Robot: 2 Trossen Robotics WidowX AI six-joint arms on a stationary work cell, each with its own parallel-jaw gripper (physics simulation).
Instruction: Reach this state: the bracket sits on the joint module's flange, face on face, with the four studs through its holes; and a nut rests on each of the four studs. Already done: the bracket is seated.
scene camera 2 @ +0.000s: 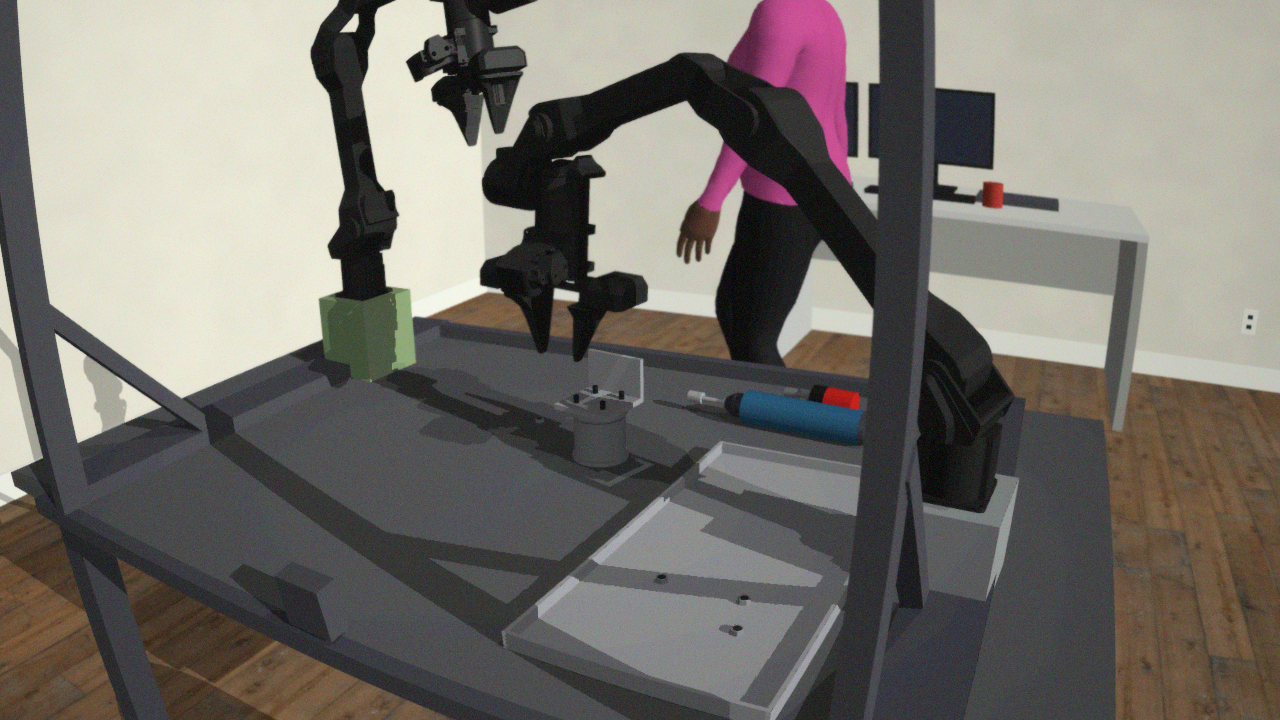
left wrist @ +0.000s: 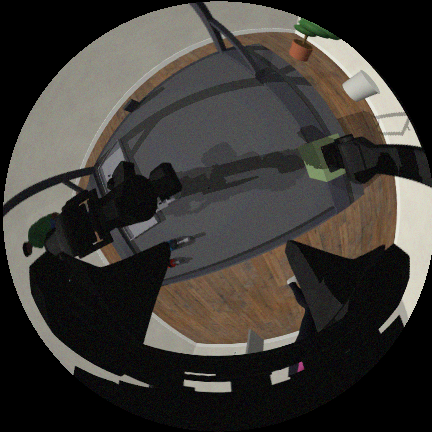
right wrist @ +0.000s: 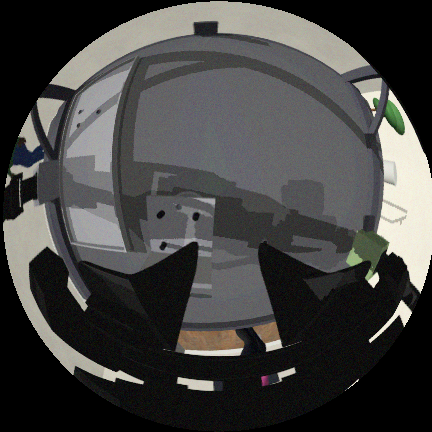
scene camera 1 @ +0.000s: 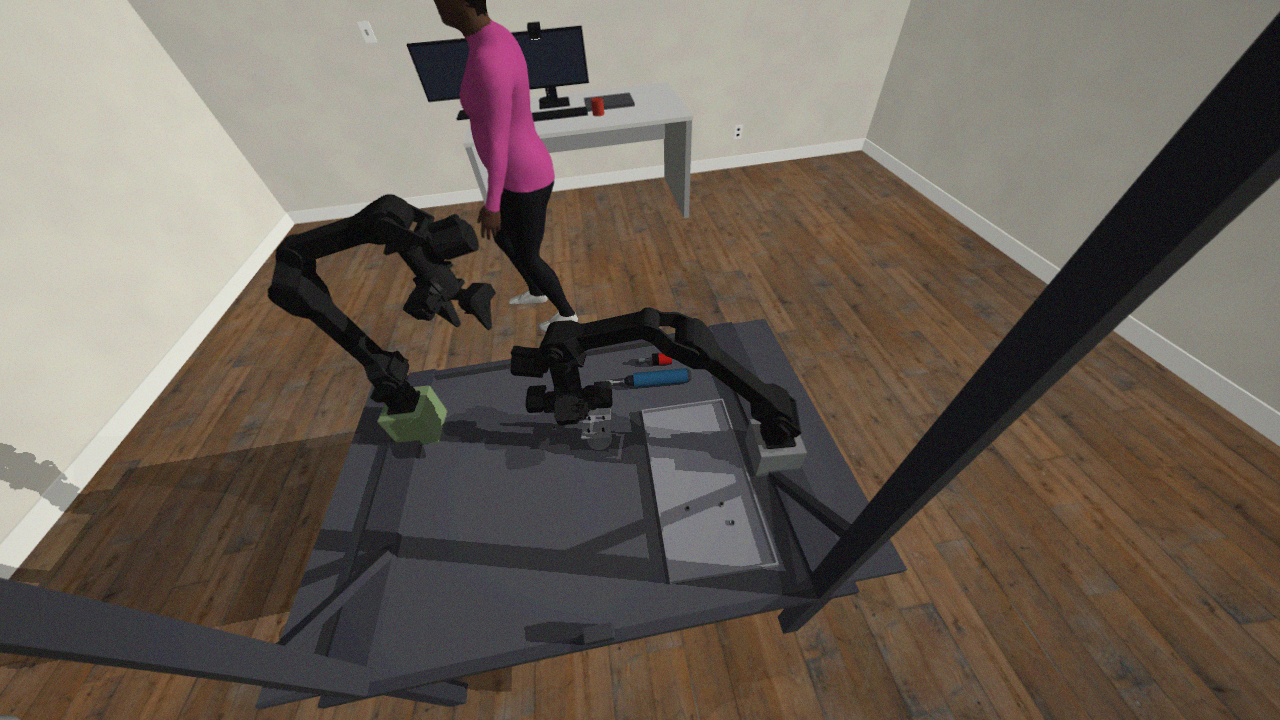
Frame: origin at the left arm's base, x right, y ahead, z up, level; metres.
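Where they show: left gripper, fingertip midpoint: (scene camera 2: 485,139) (left wrist: 229,248) (scene camera 1: 474,327); right gripper, fingertip midpoint: (scene camera 2: 559,356) (right wrist: 228,248); left arm's base, origin of the base link: (scene camera 2: 364,293) (left wrist: 333,155) (right wrist: 379,261) (scene camera 1: 404,403); right arm's base, origin of the base link: (scene camera 2: 955,490) (scene camera 1: 777,435).
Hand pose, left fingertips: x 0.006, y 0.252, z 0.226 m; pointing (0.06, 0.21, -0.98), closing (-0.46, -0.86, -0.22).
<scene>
Things, the pixels of their top centre, and the offset from my left fingertips.
- joint module, middle of its top: (scene camera 2: 598,393) (scene camera 1: 595,423) dx +0.092, dy +0.219, dz -0.266 m
- tray, middle of its top: (scene camera 2: 740,545) (right wrist: 77,147) (scene camera 1: 700,475) (left wrist: 119,190) dx +0.232, dy +0.452, dz -0.324 m
- tiny grey thing, middle of its top: (scene camera 2: 539,417) dx +0.043, dy +0.100, dz -0.335 m
- blue-handled tool, middle of its top: (scene camera 2: 778,396) (scene camera 1: 648,374) dx -0.074, dy +0.364, dz -0.299 m
- red-handled tool, middle of its top: (scene camera 2: 820,386) (scene camera 1: 654,355) (left wrist: 169,265) dx -0.149, dy +0.392, dz -0.306 m
- green base, middle of its top: (scene camera 2: 364,293) (left wrist: 333,155) (scene camera 1: 404,403) (right wrist: 379,261) dx -0.006, dy -0.252, dz -0.226 m
- small block, middle of its top: (scene camera 2: 305,574) (scene camera 1: 597,630) (left wrist: 126,104) dx +0.520, dy +0.209, dz -0.283 m
The bracket (scene camera 1: 595,421) (scene camera 2: 630,376) (right wrist: 175,230) sits on the joint module (scene camera 2: 599,438), with dark studs up through its plate. Three studs show bare in the right wrist view; a finger hides the fourth. Three nuts (scene camera 2: 661,578) (scene camera 2: 743,600) (scene camera 2: 736,630) lie apart in the tray (scene camera 1: 680,546) (scene camera 2: 608,613). A tiny grey thing (scene camera 2: 539,419), perhaps a nut, appears left of the module. My right gripper (scene camera 2: 561,354) (right wrist: 228,248) is partly open and empty, above and beside the bracket. My left gripper (scene camera 1: 473,325) (scene camera 2: 486,137) (left wrist: 229,248) is wide open, empty, high at the back left.
A blue-handled tool (scene camera 1: 660,377) (scene camera 2: 796,416) and a red-handled tool (scene camera 1: 662,359) (scene camera 2: 839,396) lie behind the tray. The green base (scene camera 2: 366,335) carries the left arm. A small block (scene camera 2: 308,600) stands at the front edge. A person (scene camera 1: 505,107) is behind the table.
</scene>
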